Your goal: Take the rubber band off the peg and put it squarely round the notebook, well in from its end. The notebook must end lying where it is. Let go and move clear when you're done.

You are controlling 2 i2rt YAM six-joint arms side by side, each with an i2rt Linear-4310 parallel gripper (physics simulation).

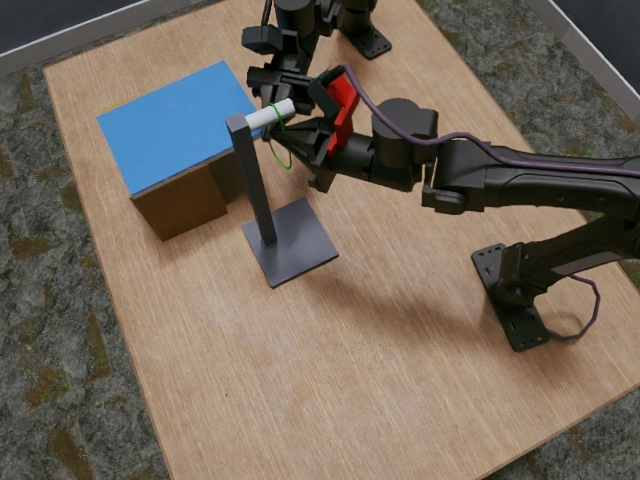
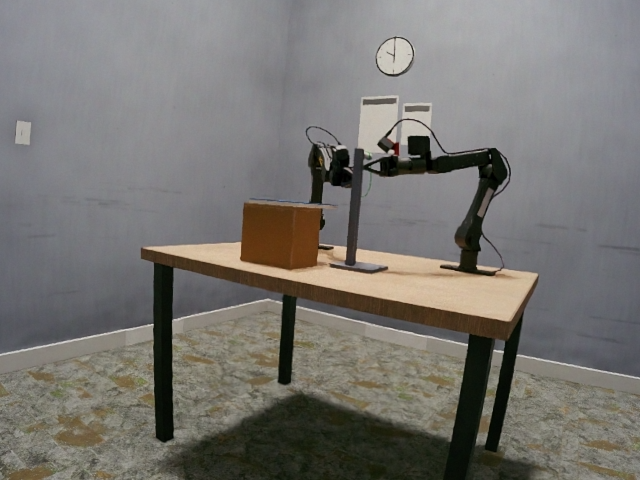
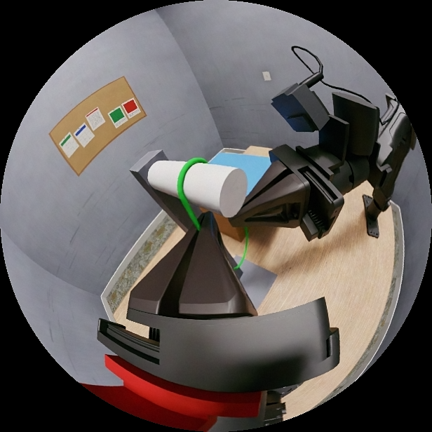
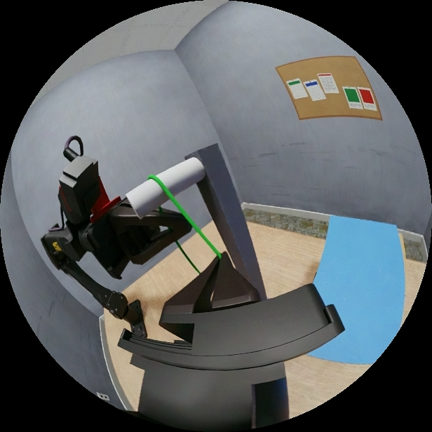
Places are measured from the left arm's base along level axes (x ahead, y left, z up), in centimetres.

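Pixels of known places: left gripper, fingertip midpoint: (image 1: 271, 133) (image 2: 363, 167); right gripper, fingertip midpoint: (image 1: 264, 140) (image 2: 356, 179); left arm's base, origin of the base link: (image 1: 508, 296) (image 2: 467, 271); right arm's base, origin of the base link: (image 1: 356, 29).
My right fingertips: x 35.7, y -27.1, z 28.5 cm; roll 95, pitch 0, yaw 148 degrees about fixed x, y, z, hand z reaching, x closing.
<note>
Ahead of a thing's pixels: the offset from my right fingertips to its top centre. "pt": to the spot under its first point. Level surfaces: height alone.
The green rubber band @(pt dx -2.4, dy +3.1, dz +7.9 cm) (image 1: 281, 119) (image 2: 369, 186) (image 3: 182, 195) (image 4: 185, 213) hangs round the white peg @(dx -0.9, dy +2.0, dz +8.9 cm) (image 1: 261, 118) (image 3: 165, 172) (image 4: 180, 175), between its free end and the post. My left gripper (image 1: 273, 130) (image 3: 208, 217) (image 4: 189, 223) is shut on one side strand, just below the peg. My right gripper (image 4: 224, 256) (image 3: 229, 221) is shut at the other strand, lower down, and seems to pinch it; its fingers hide part of the loop. The blue notebook @(dx +12.3, dy -14.5, dz -8.9 cm) (image 1: 175, 129) (image 4: 362, 290) lies flat on a brown block, one end overhanging towards the peg.
The grey post @(dx +3.2, dy +2.7, dz +9.3 cm) (image 1: 253, 186) (image 2: 354, 206) rises from a square base (image 1: 305, 248) on the wooden table @(dz -28.5 cm) (image 1: 361, 361). The brown block @(dx +17.9, dy -14.6, dz -10.3 cm) (image 1: 180, 206) (image 2: 279, 235) stands beside it under the notebook. Both arms reach in close together around the peg.
</note>
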